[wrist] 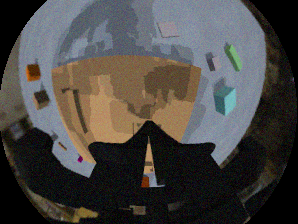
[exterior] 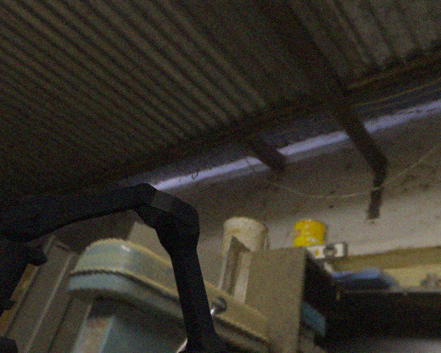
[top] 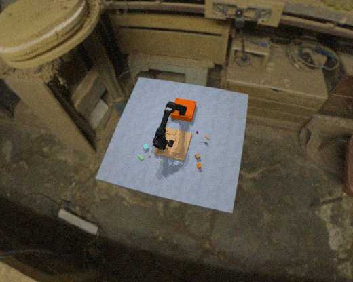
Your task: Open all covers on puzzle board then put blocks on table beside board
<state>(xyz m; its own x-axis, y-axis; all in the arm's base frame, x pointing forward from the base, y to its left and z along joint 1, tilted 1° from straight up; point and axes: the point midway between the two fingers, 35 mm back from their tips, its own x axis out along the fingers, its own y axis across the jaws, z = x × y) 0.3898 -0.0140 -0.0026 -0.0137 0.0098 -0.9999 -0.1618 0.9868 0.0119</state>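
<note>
My gripper tip is now 80 mm past the tan puzzle board, 70 mm to the right of it and 20 mm above it. The rest, counted from my gripper tip: brown block (30 mm behind, 330 mm to the left, 20 mm below); green block (190 mm ahead, 170 mm to the right, 30 mm below); cyan block (80 mm ahead, 170 mm to the right, 20 mm below).
</note>
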